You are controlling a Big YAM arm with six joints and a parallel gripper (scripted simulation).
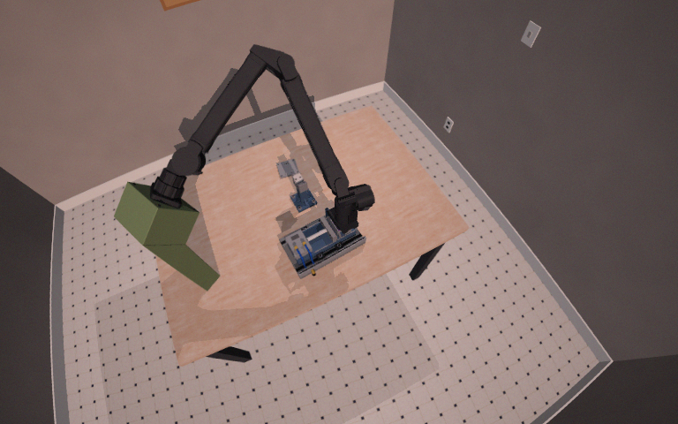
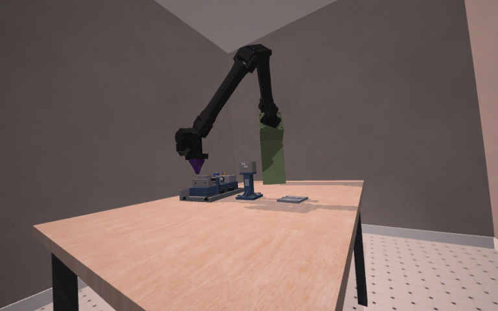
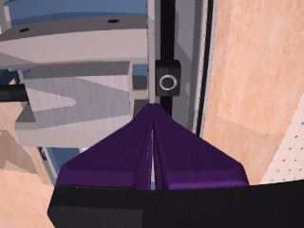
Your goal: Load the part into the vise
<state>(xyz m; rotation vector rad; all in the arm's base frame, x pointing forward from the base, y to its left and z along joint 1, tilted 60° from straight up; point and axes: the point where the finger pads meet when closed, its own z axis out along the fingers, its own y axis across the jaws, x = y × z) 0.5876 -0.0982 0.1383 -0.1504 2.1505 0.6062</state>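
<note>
The part lies 4 cm to the left of my hand, 4 cm below it and 2 cm behind it. From my hand the other things lie so: fixed jaw 6 cm to the left, 5 cm below; work stop rod 9 cm to the left, 5 cm behind, 4 cm below; moving jaw 6 cm behind, 5 cm below, 3 cm to the left.
</note>
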